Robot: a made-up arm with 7 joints.
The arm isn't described. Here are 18 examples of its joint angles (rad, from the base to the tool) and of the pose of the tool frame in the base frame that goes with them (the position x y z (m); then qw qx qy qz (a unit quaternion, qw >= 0)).
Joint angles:
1: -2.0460 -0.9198 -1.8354 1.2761 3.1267 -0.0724 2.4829
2: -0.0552 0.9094 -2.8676 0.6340 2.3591 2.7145 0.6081
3: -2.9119 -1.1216 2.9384 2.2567 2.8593 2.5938 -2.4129
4: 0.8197 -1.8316 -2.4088 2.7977 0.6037 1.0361 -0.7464
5: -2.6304 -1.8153 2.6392 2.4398 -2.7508 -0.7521 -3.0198
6: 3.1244 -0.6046 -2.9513 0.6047 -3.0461 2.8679 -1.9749
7: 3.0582 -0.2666 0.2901 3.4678 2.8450 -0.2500 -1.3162
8: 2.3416 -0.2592 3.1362 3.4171 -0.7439 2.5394 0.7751
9: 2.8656 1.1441 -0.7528 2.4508 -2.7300 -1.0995 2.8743
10: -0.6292 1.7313 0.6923 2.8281 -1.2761 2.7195 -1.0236
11: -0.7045 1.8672 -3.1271 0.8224 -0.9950 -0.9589 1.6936
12: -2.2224 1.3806 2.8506 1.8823 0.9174 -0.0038 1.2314
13: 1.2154 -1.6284 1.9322 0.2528 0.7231 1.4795 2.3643
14: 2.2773 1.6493 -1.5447 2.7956 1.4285 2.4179 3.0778
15: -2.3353 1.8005 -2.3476 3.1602 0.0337 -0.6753 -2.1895
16: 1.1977 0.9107 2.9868 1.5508 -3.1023 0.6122 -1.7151
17: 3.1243 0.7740 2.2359 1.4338 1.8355 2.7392 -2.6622
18: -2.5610 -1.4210 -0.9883 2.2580 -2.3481 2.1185 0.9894
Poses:
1: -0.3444 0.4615 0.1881 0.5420 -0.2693 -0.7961 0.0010
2: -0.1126 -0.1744 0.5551 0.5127 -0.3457 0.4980 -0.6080
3: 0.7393 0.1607 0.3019 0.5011 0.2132 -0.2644 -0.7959
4: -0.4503 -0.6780 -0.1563 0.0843 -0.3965 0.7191 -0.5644
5: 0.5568 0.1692 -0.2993 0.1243 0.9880 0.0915 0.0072
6: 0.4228 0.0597 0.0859 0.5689 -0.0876 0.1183 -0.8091
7: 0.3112 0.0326 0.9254 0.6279 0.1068 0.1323 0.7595
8: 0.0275 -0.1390 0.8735 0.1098 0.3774 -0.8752 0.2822
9: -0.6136 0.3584 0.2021 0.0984 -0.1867 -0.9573 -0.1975
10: 0.5369 -0.4087 -0.0795 0.2627 -0.6883 -0.1168 0.6661
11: 0.1646 -0.2804 0.5568 0.9188 0.3217 -0.2135 0.0824
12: -0.1676 -0.5458 0.7394 0.9853 0.1318 0.0806 -0.0724
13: -0.1093 0.1887 0.0558 0.2109 -0.7530 0.3304 -0.5285
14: -0.3924 0.6244 -0.0041 0.2124 0.7341 -0.5066 0.3992
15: -0.4203 -0.6175 -0.1185 0.0778 0.2742 0.8504 -0.4423
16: -0.0924 0.0114 0.8895 0.2835 -0.0776 -0.0236 0.9555
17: -0.0522 -0.2677 0.7076 0.0420 -0.2724 0.6590 0.6999
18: 0.4652 0.6296 0.3620 0.0782 0.9729 0.0867 0.1993
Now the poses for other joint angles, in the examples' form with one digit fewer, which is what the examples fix.
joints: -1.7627 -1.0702 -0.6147 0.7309 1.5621 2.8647 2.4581
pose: -0.126 -0.010 0.544 0.610 -0.137 0.687 0.370
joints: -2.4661 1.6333 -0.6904 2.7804 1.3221 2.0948 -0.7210
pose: -0.593 -0.474 -0.057 0.355 -0.498 0.714 -0.340
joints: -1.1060 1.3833 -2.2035 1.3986 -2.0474 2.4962 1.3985
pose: -0.116 -0.450 0.598 0.514 -0.508 0.455 -0.520
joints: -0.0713 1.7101 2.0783 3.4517 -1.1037 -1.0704 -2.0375
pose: 0.650 -0.284 0.069 0.754 0.556 -0.037 0.349
